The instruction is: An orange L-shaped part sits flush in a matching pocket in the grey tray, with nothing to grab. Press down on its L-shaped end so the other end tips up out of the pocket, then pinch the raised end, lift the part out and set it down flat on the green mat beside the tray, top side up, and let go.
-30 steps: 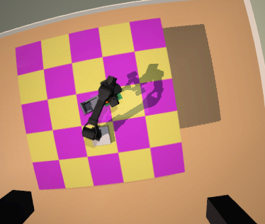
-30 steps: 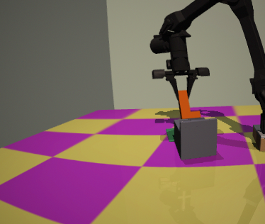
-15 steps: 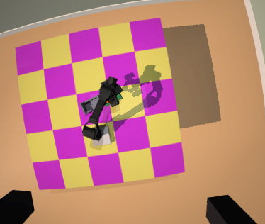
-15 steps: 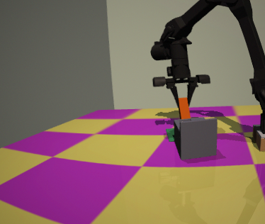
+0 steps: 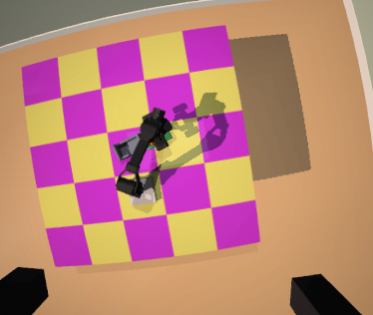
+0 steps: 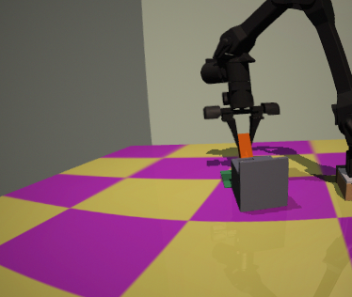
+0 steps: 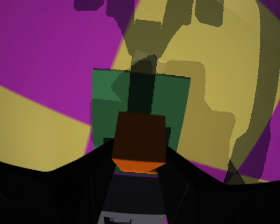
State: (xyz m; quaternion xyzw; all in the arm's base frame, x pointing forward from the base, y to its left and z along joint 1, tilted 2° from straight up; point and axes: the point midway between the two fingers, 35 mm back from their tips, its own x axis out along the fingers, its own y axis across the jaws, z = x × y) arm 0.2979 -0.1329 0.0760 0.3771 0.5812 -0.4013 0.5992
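Now: gripper tip 30 mm past the orange L-shaped part, 30 mm above it and 20 mm to the right of it. Round my gripper tip: green mat (90 mm below, 20 mm to the left, 10 mm behind); grey tray (160 mm to the left, 90 mm below, 70 mm behind).
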